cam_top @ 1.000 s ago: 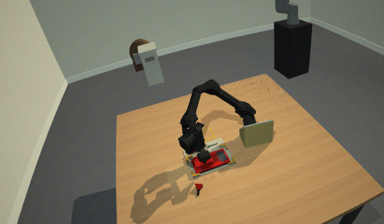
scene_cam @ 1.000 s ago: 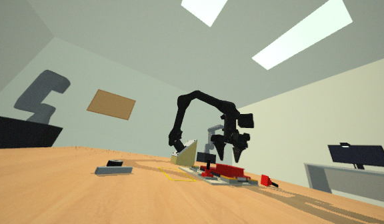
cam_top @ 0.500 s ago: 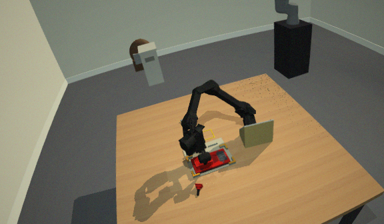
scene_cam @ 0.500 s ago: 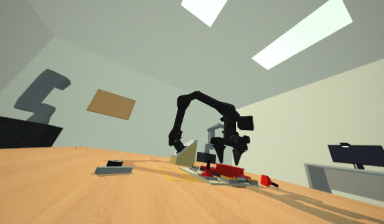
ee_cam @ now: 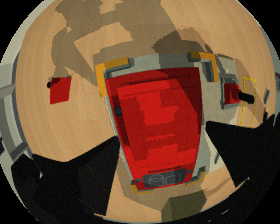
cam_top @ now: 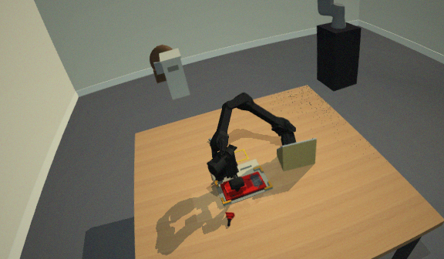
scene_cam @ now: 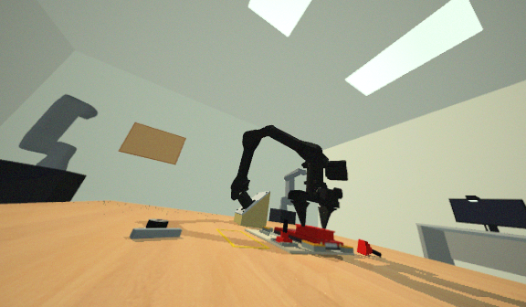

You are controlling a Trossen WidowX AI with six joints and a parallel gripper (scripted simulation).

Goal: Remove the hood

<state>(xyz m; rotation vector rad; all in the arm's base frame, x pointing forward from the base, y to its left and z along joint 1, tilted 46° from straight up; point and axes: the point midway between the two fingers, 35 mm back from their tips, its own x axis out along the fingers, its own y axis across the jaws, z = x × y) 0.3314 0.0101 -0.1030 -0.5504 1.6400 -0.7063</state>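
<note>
Right now the grey baseplate is 4 cm behind my gripper tip, 3 cm to the right of it and 4 cm below it. From my gripper tip the other things lie so: grey bar 1 cm behind, 41 cm to the right, 4 cm below; then black wheel 8 cm behind, 42 cm to the right, 4 cm below.
</note>
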